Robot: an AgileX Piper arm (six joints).
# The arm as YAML. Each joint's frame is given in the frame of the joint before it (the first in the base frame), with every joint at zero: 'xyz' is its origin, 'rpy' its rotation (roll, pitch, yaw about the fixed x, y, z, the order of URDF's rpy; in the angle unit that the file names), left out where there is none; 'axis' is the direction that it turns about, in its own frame. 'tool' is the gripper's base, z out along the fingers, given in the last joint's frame.
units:
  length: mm
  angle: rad
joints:
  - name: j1
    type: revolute
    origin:
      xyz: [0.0, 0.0, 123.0]
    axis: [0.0, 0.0, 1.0]
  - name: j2
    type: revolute
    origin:
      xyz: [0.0, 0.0, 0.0]
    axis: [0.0, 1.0, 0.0]
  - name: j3
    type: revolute
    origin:
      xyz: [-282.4, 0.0, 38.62]
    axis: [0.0, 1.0, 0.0]
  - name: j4
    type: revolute
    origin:
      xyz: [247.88, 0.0, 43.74]
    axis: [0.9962, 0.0, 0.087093]
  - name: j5
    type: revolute
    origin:
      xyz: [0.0, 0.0, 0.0]
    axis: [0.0, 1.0, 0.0]
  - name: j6
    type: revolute
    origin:
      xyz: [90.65, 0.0, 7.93]
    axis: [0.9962, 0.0, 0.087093]
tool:
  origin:
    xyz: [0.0, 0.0, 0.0]
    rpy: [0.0, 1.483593, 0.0]
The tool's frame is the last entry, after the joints.
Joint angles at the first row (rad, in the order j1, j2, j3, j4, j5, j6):
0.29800, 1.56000, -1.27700, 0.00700, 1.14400, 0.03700
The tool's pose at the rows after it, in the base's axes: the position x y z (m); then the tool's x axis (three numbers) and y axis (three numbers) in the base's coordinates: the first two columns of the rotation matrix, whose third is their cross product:
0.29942 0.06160 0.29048 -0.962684 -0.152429 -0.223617 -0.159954 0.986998 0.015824
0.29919 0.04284 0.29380 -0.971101 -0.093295 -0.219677 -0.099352 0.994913 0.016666
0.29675 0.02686 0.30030 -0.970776 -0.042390 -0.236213 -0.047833 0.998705 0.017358
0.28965 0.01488 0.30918 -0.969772 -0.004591 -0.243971 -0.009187 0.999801 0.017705
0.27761 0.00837 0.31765 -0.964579 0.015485 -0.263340 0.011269 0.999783 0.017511
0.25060 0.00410 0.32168 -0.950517 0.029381 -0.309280 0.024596 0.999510 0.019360
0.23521 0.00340 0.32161 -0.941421 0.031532 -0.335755 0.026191 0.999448 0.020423
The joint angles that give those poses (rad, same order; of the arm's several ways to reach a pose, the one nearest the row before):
0.20100, 1.55801, -1.27703, 0.00700, 1.15102, 0.04000
0.14001, 1.54601, -1.27701, 0.00800, 1.16700, 0.04001
0.08802, 1.52399, -1.27699, 0.00800, 1.17201, 0.04002
0.04899, 1.49201, -1.27700, 0.00800, 1.19599, 0.03999
0.02800, 1.44199, -1.25699, 0.00700, 1.20600, 0.04000
0.01402, 1.33202, -1.16401, 0.00699, 1.17499, 0.04002
0.01198, 1.26900, -1.10700, 0.00701, 1.15300, 0.03997

